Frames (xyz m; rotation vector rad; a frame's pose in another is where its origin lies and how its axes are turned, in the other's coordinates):
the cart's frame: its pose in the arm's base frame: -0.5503 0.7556 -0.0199 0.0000 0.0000 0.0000
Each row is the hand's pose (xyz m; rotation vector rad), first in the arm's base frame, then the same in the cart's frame.
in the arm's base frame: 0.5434 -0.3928 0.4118 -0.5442 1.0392 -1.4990
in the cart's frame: 1.0937 -1.1484 0.4317 -0.5442 1.0392 -1.4990
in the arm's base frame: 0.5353 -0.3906 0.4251 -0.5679 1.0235 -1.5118
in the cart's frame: 1.0856 -1.1462 0.4450 -0.5679 1.0235 -1.5118
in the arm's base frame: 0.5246 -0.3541 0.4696 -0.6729 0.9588 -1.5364
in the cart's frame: 1.0749 -1.1097 0.4895 -0.6729 0.9588 -1.5364
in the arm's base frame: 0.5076 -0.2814 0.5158 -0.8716 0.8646 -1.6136
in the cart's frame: 1.0579 -1.0370 0.5357 -0.8716 0.8646 -1.6136
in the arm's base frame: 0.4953 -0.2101 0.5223 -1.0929 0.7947 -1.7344
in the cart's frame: 1.0456 -0.9657 0.5422 -1.0929 0.7947 -1.7344
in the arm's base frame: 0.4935 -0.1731 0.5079 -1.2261 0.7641 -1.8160
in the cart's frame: 1.0438 -0.9287 0.5278 -1.2261 0.7641 -1.8160
